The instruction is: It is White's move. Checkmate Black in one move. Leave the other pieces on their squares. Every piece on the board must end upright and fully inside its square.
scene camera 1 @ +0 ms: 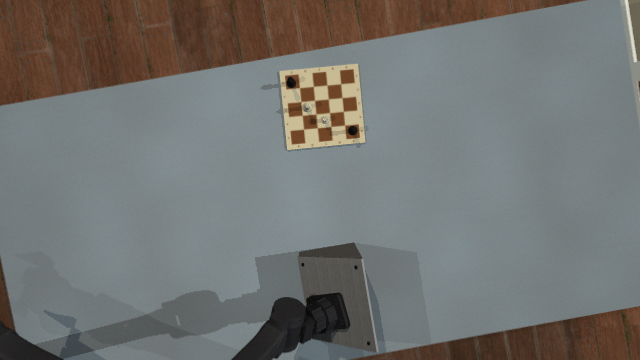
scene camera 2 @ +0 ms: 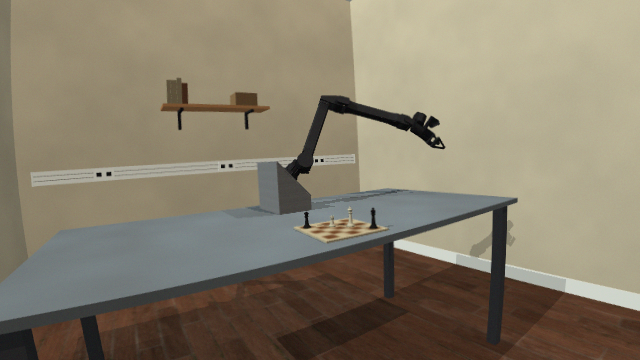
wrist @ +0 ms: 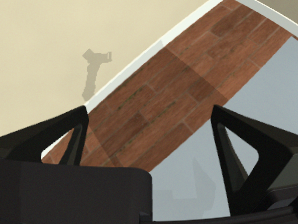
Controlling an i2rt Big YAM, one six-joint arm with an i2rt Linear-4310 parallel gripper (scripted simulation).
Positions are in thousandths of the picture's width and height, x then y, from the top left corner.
small chessboard: scene camera 1 523,254; scene camera 2 502,643; not seen in the wrist view (out of frame)
